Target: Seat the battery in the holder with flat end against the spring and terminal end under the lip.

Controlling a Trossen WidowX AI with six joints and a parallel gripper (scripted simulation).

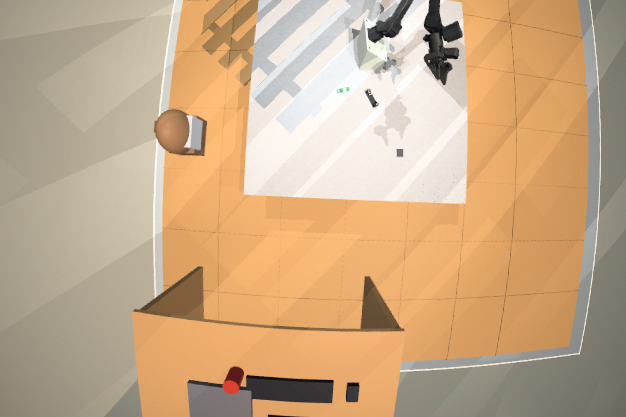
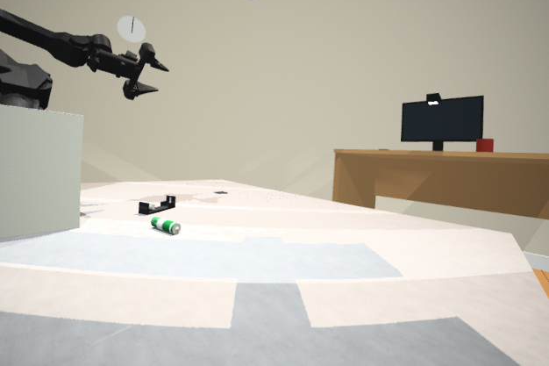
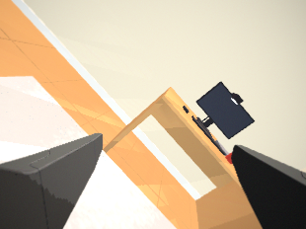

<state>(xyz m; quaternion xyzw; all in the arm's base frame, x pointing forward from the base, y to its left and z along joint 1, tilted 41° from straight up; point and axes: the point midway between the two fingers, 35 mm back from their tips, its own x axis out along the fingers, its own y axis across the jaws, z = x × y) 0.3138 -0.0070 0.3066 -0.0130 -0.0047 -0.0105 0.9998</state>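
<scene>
My gripper tip is now 390 mm above the battery, 350 mm to the left of it and 150 mm past it.
</scene>
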